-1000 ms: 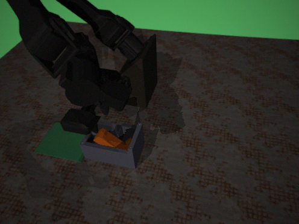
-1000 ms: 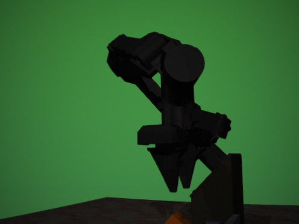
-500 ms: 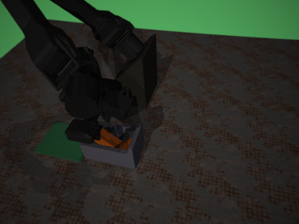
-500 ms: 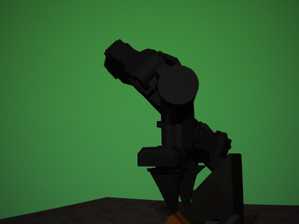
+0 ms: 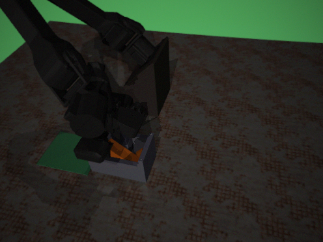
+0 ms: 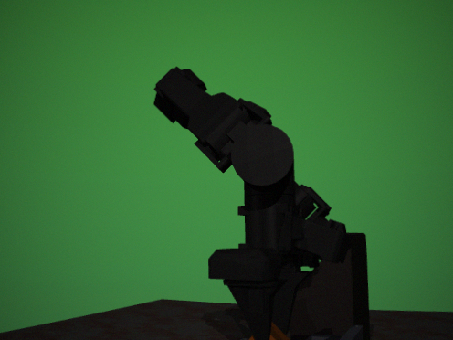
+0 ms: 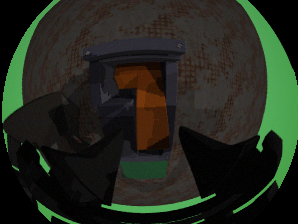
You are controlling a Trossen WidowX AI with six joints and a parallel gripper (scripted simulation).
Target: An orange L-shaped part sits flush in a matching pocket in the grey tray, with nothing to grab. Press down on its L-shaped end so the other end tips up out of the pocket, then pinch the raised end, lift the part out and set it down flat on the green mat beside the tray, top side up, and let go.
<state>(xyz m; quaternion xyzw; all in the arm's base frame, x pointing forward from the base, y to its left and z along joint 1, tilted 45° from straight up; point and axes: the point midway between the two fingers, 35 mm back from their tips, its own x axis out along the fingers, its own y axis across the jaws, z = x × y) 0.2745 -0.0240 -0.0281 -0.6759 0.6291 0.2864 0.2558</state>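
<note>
My gripper tip is now 20 mm past the orange L-shaped part, 30 mm to the right of it and 40 mm above it. Also, from my gripper tip: green mat (10 mm behind, 140 mm to the right, 100 mm below).
</note>
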